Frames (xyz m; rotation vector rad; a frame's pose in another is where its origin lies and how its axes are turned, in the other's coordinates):
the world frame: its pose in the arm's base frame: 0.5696 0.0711 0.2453 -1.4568 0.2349 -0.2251
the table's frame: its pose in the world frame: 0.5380 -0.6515 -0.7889 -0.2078 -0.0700 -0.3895
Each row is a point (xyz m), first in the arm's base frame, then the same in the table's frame.
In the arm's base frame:
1: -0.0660 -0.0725 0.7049
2: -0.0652 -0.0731 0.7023
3: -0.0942 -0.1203 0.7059
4: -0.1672 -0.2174 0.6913
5: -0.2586 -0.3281 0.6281
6: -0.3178 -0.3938 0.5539
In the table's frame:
1: -1.0372 -0.3659 0.5682
2: -1.0373 -0.3631 0.5681
3: -1.0527 -0.3663 0.5149
4: -1.1046 -0.3568 0.4045
5: -1.1879 -0.3055 0.2819
6: -1.2550 -0.2426 0.2121

